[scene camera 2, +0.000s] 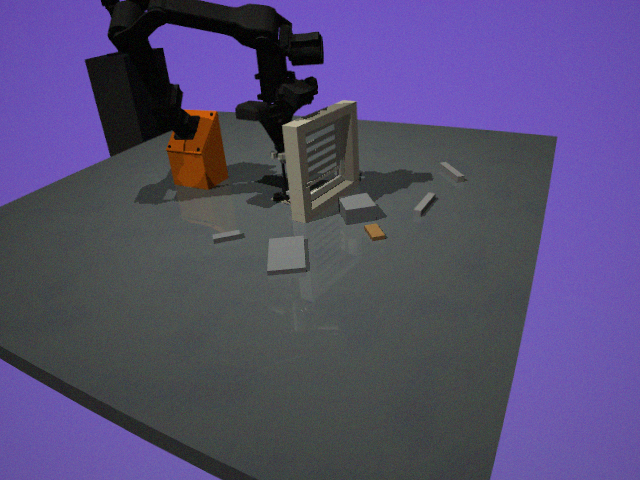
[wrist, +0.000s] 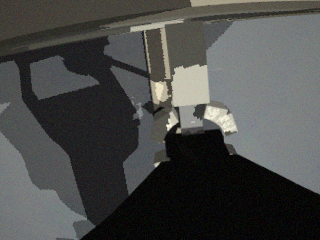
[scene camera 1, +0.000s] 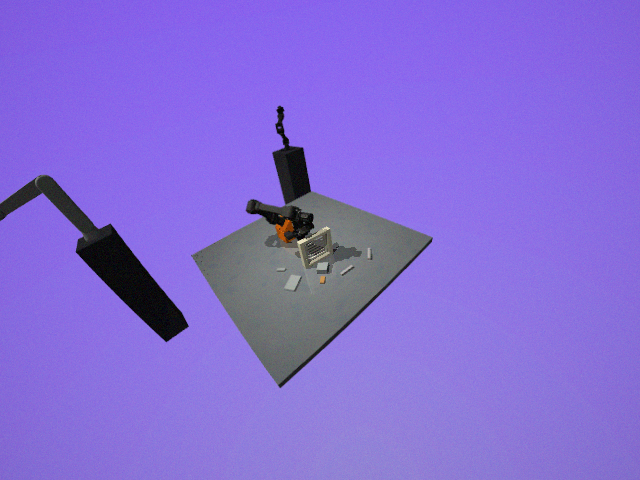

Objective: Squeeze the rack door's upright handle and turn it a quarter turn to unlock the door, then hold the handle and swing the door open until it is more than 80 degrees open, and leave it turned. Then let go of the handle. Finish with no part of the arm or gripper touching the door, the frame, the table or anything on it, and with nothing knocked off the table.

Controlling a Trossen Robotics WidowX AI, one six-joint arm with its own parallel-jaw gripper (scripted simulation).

Labels:
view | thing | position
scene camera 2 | my gripper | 280,142
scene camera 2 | slatted door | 338,132
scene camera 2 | grey block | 358,208
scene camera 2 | flat grey slab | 286,255
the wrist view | my gripper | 199,168
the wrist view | slatted door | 187,53

